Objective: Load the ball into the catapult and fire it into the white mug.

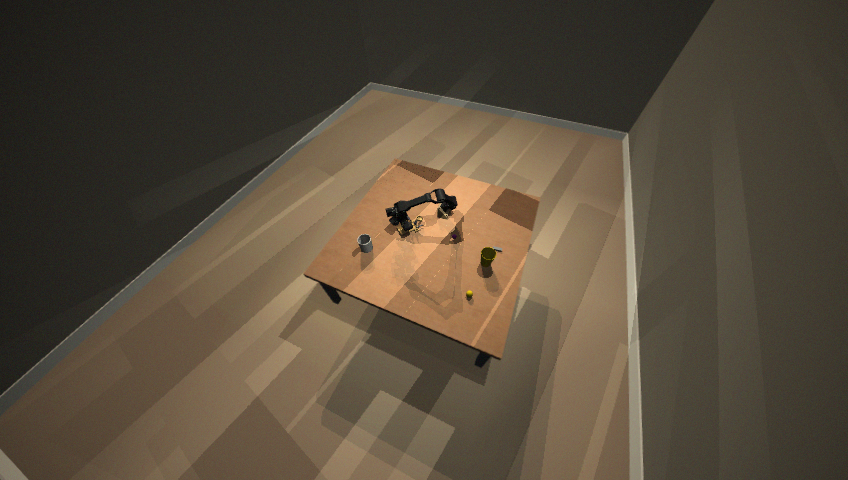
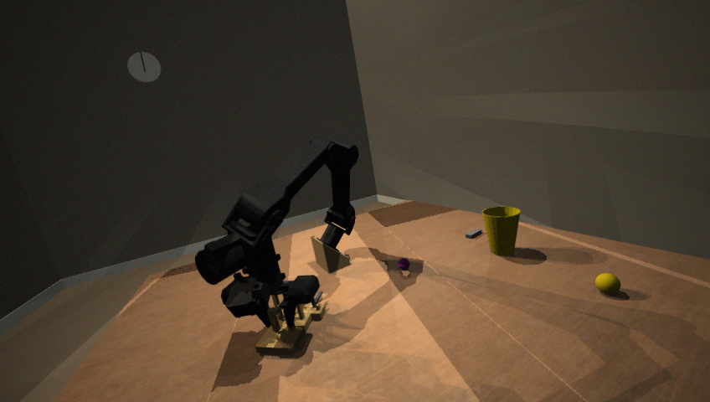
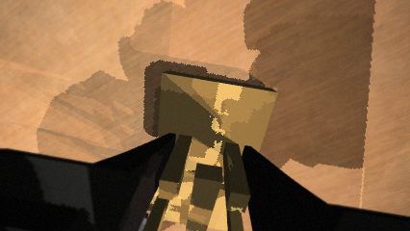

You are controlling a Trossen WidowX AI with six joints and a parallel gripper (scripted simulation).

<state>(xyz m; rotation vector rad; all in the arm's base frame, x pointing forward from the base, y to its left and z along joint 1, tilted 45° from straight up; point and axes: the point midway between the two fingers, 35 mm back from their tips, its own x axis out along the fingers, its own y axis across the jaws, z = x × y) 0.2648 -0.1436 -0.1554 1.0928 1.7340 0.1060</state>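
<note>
Now: gripper tip 7 cm past the purple ball, 36 cm to the right of it and 2 cm above it. The rest, counted from my gripper tip: yellow cup (6 cm ahead, 61 cm to the left); then wooden catapult (5 cm behind, 6 cm to the left, 2 cm above); then white mug (23 cm ahead, 18 cm to the right).
</note>
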